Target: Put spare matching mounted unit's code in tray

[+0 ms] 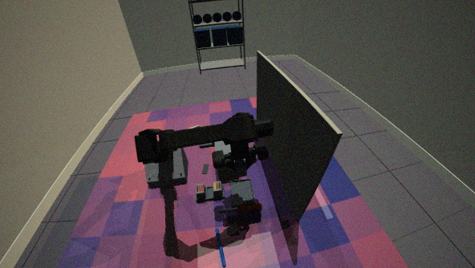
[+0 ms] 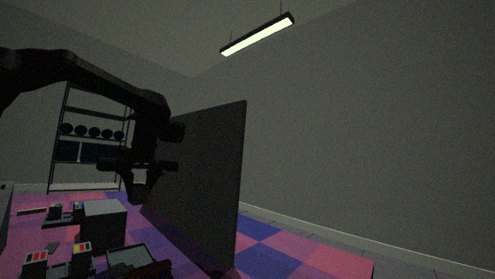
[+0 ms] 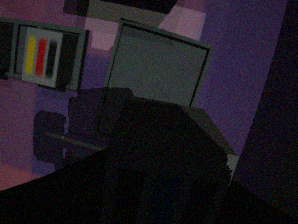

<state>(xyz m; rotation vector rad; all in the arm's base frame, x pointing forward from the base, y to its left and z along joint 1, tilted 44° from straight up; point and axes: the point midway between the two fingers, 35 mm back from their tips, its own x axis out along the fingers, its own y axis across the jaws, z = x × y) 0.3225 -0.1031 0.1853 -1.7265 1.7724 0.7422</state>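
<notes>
My gripper tip is 16 cm above the grey-floored tray. Also, from my gripper tip: grey mounted unit 18 cm to the left, 11 cm below, 4 cm behind; dark panel 20 cm ahead, 16 cm to the left, 7 cm above; blue pen 21 cm to the right, 15 cm below, 13 cm behind.
</notes>
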